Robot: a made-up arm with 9 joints.
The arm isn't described. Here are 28 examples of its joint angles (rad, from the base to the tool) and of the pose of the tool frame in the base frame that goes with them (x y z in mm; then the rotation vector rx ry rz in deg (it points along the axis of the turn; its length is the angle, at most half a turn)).
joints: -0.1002 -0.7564 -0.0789 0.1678 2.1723 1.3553 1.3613 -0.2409 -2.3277
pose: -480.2 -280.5 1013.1 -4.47 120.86 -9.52
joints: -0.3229 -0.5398 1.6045 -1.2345 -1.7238 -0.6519 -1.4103 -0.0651 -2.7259
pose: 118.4 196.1 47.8 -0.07 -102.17 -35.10
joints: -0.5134 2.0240 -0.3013 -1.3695 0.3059 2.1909 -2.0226 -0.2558 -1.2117
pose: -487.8 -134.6 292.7 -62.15 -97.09 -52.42
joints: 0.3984 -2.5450 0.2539 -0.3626 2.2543 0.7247 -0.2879 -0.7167 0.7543
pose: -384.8 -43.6 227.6 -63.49 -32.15 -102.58
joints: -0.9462 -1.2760 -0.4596 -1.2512 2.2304 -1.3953 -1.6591 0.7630 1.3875
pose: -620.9 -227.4 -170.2 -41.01 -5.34 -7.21
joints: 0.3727 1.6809 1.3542 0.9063 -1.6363 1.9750 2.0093 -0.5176 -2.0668
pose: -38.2 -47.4 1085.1 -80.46 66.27 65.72
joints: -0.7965 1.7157 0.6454 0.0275 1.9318 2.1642 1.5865 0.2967 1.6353
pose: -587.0 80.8 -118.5 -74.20 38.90 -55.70
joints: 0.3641 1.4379 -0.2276 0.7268 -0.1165 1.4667 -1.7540 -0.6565 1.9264
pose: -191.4 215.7 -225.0 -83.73 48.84 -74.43
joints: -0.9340 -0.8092 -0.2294 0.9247 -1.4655 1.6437 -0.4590 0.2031 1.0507
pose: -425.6 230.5 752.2 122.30 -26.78 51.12
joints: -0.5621 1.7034 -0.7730 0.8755 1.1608 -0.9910 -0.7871 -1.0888 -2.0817
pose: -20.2 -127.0 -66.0 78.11 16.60 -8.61
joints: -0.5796 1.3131 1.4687 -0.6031 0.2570 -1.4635 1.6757 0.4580 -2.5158
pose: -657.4 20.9 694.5 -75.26 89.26 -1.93
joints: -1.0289 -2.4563 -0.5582 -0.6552 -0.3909 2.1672 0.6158 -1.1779 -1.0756
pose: -335.3 452.4 284.5 -160.95 50.25 53.69
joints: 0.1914 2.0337 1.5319 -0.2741 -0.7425 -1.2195 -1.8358 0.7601 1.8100
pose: -642.6 165.9 814.5 -156.19 74.11 9.24
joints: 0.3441 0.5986 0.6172 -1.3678 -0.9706 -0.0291 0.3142 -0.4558 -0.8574
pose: -619.7 50.9 605.9 -101.41 -13.05 -58.61
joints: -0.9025 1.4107 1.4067 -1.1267 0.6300 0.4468 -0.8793 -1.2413 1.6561
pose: -267.9 288.6 838.1 92.94 46.89 -67.84
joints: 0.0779 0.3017 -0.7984 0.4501 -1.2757 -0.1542 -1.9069 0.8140 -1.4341
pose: -244.0 -592.9 252.8 32.64 33.97 21.02
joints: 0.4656 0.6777 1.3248 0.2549 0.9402 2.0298 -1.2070 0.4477 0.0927
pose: -24.4 124.6 367.2 -109.59 -20.04 125.85
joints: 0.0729 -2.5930 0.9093 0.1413 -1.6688 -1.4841 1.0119 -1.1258 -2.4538
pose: -597.9 -305.6 126.4 56.41 18.86 93.70
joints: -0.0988 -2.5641 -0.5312 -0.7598 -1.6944 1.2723 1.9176 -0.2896 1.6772
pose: -160.2 330.0 120.7 16.24 -65.10 19.00
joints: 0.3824 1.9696 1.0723 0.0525 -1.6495 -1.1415 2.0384 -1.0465 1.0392
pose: -458.6 140.4 322.8 44.41 -3.51 117.40
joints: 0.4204 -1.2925 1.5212 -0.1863 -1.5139 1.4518 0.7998 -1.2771 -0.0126
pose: -64.1 35.3 216.2 39.98 -152.90 -1.92
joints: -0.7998 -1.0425 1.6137 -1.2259 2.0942 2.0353 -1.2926 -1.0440 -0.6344
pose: -65.2 277.8 -203.0 16.75 -68.85 -56.59
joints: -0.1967 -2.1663 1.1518 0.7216 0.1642 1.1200 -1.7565 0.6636 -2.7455
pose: -833.3 -316.6 586.3 97.49 75.34 17.00
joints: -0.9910 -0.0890 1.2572 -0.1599 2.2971 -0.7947 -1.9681 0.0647 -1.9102
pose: -366.9 179.8 343.4 -2.07 124.32 -88.33
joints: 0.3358 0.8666 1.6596 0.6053 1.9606 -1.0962 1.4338 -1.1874 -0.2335
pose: -124.2 599.7 390.1 126.11 -62.43 17.00
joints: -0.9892 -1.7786 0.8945 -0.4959 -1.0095 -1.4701 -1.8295 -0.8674 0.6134
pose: -576.5 61.2 66.4 93.14 -30.78 81.82
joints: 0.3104 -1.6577 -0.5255 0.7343 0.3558 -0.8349 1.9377 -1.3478 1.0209
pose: -68.8 -126.5 858.2 -8.22 -61.00 -8.77
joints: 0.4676 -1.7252 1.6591 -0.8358 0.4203 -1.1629 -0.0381 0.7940 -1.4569
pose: -221.2 491.6 437.4 153.78 -32.63 -21.96
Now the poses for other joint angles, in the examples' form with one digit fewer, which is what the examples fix.
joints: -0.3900 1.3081 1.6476 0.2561 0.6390 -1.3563 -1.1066 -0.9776 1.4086
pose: -500 682 200 80.8 -63.8 18.5
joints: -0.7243 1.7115 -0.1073 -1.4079 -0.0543 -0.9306 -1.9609 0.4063 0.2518
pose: -222 143 -37 -27.0 -34.7 104.6
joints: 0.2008 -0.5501 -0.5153 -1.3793 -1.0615 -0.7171 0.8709 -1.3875 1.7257
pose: 15 27 202 -40.1 -145.8 74.1
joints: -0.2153 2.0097 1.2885 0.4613 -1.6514 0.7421 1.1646 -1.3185 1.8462
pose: -529 396 192 -6.8 -6.2 7.5
